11 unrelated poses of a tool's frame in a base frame.
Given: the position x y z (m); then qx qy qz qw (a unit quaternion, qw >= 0).
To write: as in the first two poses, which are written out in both.
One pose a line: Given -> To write
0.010, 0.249, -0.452, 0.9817, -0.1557, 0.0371, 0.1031 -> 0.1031, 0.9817, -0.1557, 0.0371, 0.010, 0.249, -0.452
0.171, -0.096, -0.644, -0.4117, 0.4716, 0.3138, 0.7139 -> 0.7139, -0.4117, 0.4716, 0.3138, 0.171, -0.096, -0.644
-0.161, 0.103, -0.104, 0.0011, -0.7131, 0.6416, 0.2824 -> 0.2824, 0.0011, -0.7131, 0.6416, -0.161, 0.103, -0.104
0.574, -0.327, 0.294, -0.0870, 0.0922, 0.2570, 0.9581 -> 0.9581, -0.0870, 0.0922, 0.2570, 0.574, -0.327, 0.294
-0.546, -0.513, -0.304, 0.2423, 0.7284, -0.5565, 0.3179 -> 0.3179, 0.2423, 0.7284, -0.5565, -0.546, -0.513, -0.304
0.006, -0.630, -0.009, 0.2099, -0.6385, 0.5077, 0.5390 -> 0.5390, 0.2099, -0.6385, 0.5077, 0.006, -0.630, -0.009
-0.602, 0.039, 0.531, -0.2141, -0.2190, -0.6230, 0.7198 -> 0.7198, -0.2141, -0.2190, -0.6230, -0.602, 0.039, 0.531
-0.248, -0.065, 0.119, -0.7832, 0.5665, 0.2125, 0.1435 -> 0.1435, -0.7832, 0.5665, 0.2125, -0.248, -0.065, 0.119
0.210, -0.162, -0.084, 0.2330, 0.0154, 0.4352, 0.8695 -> 0.8695, 0.2330, 0.0154, 0.4352, 0.210, -0.162, -0.084
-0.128, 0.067, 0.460, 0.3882, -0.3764, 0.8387, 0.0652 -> 0.0652, 0.3882, -0.3764, 0.8387, -0.128, 0.067, 0.460
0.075, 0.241, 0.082, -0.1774, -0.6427, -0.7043, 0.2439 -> 0.2439, -0.1774, -0.6427, -0.7043, 0.075, 0.241, 0.082
